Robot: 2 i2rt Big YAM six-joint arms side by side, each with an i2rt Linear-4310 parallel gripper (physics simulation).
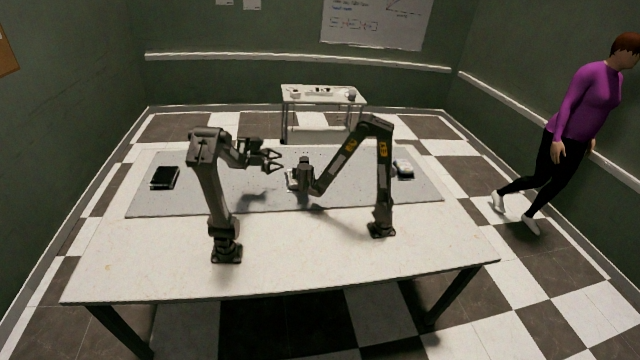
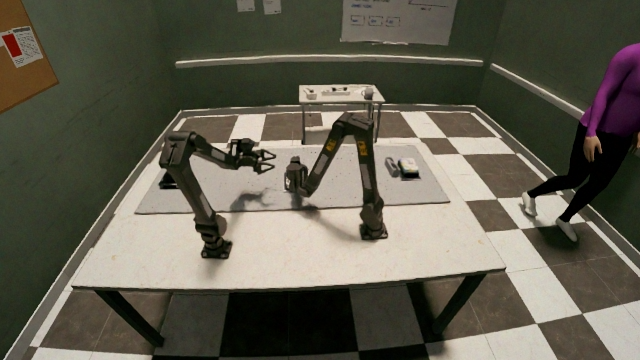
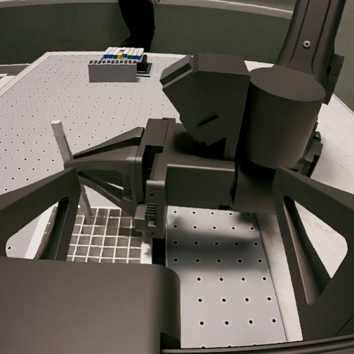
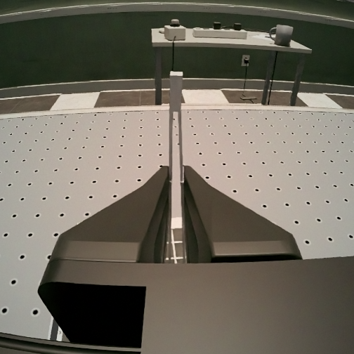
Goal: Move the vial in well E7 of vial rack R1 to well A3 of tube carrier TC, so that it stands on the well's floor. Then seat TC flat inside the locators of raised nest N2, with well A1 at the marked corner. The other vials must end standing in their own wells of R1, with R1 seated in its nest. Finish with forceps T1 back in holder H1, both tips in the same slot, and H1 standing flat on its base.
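My right gripper (image 3: 66,165) (image 4: 176,176) is shut on the pale grey forceps T1 (image 3: 60,137) (image 4: 176,95), held nearly upright with the tips down. The tips meet the white grid of tube carrier TC (image 3: 146,255) (image 1: 290,181); whether they are in a well or hold a vial cannot be told. My left gripper (image 1: 281,160) (image 2: 274,161) is open and empty, left of the right one. Rack R1 with coloured vials (image 1: 403,167) (image 2: 408,167) (image 3: 125,53) is at the right of the mat. Grey slotted holder H1 (image 2: 391,166) (image 3: 112,73) stands beside it. Well E7 cannot be made out.
The black raised nest N2 (image 1: 165,177) (image 2: 168,182) is at the left of the perforated mat (image 1: 200,205) (image 2: 210,204). The right arm's wrist is close over the carrier and hides part of it. A small side table (image 1: 325,100) (image 4: 230,45) stands behind, and a person (image 1: 580,110) is at the right.
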